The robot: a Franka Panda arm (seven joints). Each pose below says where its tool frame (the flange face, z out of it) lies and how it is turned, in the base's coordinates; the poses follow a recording.
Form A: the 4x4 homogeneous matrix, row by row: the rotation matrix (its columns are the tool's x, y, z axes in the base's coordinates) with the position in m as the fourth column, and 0 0 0 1 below. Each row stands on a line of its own.
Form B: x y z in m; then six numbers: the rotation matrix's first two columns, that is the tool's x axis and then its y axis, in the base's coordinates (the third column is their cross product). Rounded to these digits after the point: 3 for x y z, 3 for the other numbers.
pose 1, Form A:
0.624, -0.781, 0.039, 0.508
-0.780, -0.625, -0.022, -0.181
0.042, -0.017, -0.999, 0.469
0, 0, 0, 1
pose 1, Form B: 0.508, -0.181, 0.469, 0.624, -0.780, 0.042, -0.781, -0.625, -0.017
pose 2, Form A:
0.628, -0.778, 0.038, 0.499
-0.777, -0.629, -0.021, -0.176
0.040, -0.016, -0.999, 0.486
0, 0, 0, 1
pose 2, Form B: 0.499, -0.176, 0.486, 0.628, -0.777, 0.040, -0.778, -0.629, -0.016
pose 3, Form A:
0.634, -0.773, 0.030, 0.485
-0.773, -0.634, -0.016, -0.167
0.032, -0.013, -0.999, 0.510
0, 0, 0, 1
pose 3, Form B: 0.485, -0.167, 0.510, 0.634, -0.773, 0.032, -0.773, -0.634, -0.013
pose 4, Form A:
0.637, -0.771, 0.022, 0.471
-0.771, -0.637, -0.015, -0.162
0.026, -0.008, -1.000, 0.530
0, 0, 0, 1
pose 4, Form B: 0.471, -0.162, 0.530, 0.637, -0.771, 0.026, -0.771, -0.637, -0.008
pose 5, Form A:
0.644, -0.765, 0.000, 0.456
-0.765, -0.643, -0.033, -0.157
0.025, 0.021, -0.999, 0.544
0, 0, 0, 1
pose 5, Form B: 0.456, -0.157, 0.544, 0.644, -0.765, 0.025, -0.765, -0.643, 0.021
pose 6, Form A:
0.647, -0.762, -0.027, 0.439
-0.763, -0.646, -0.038, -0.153
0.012, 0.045, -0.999, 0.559
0, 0, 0, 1
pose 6, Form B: 0.439, -0.153, 0.559, 0.647, -0.763, 0.012, -0.762, -0.646, 0.045
